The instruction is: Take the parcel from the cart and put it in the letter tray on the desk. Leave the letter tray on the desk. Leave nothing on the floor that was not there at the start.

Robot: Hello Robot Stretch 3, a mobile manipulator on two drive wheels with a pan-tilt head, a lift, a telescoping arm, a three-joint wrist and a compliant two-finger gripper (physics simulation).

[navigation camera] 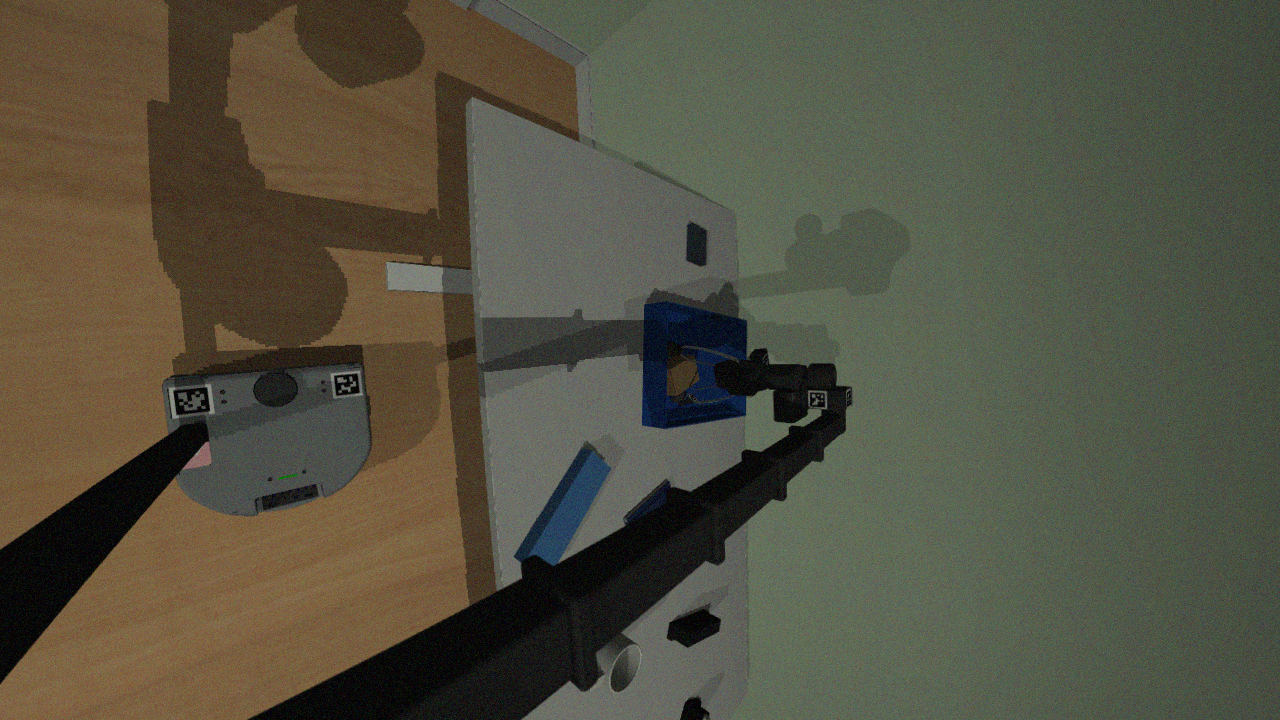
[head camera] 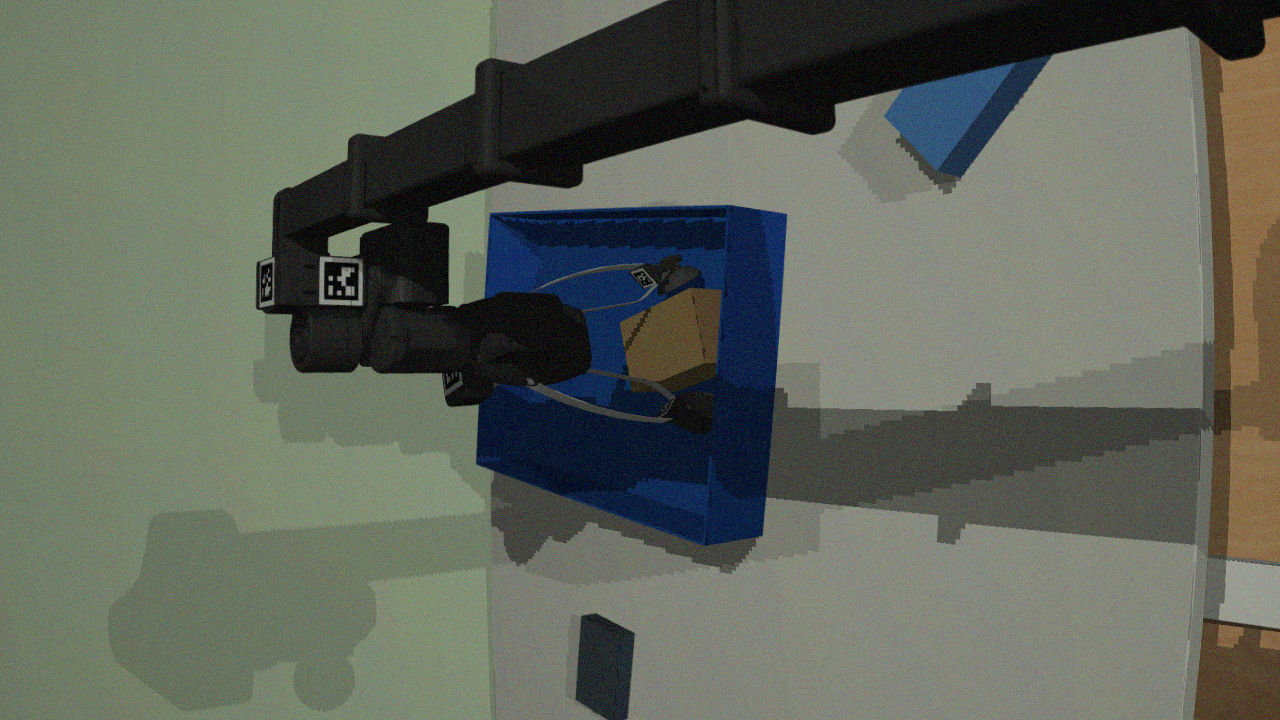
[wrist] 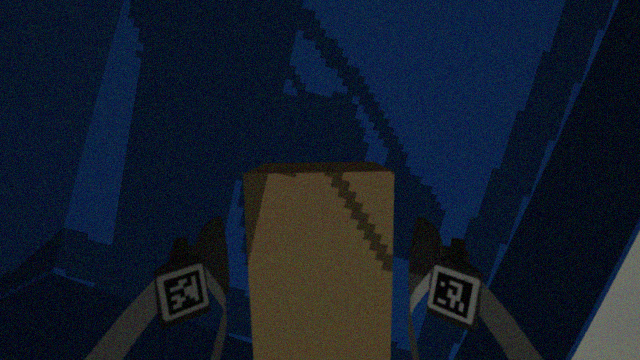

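Pixels of known places: gripper, fingertip midpoint: (wrist: pixel 319 242); robot's base, origin of the base link: (navigation camera: pixel 276 387).
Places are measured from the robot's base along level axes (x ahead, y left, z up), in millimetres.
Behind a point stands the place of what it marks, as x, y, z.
The tan parcel (head camera: pixel 666 349) @(-15, -635, 773) (navigation camera: pixel 683 379) @(-30, -634, 773) (wrist: pixel 320 280) @(-22, -642, 773) is inside the blue letter tray (head camera: pixel 754 313) @(-41, -561, 750) (navigation camera: pixel 655 394) @(-52, -560, 756) (wrist: pixel 460 65) @(-71, -755, 723), near the tray's wall on the robot's side. The tray stands on the pale grey desk (head camera: pixel 1029 295) @(-43, -345, 721) (navigation camera: pixel 554 197) @(310, -373, 720). My gripper (head camera: pixel 685 342) @(-21, -641, 724) (navigation camera: pixel 680 374) @(-21, -641, 724) (wrist: pixel 319 242) @(-21, -641, 724) is open and reaches down into the tray, with one fingertip on each side of the parcel. In the wrist view a gap shows between each fingertip and the parcel. The parcel's underside is hidden. The cart does not show in these views.
A long blue box (head camera: pixel 948 111) @(-163, -381, 751) (navigation camera: pixel 565 505) @(-200, -330, 750) and a small dark block (head camera: pixel 604 667) @(280, -766, 739) (navigation camera: pixel 696 243) @(284, -764, 739) lie on opposite sides of the tray. A cup (navigation camera: pixel 623 667) @(-537, -404, 777) and a black object (navigation camera: pixel 693 626) @(-621, -645, 759) are beyond the arm. A green wall is behind the desk; my base (navigation camera: pixel 268 447) @(-118, 25, 160) is in front.
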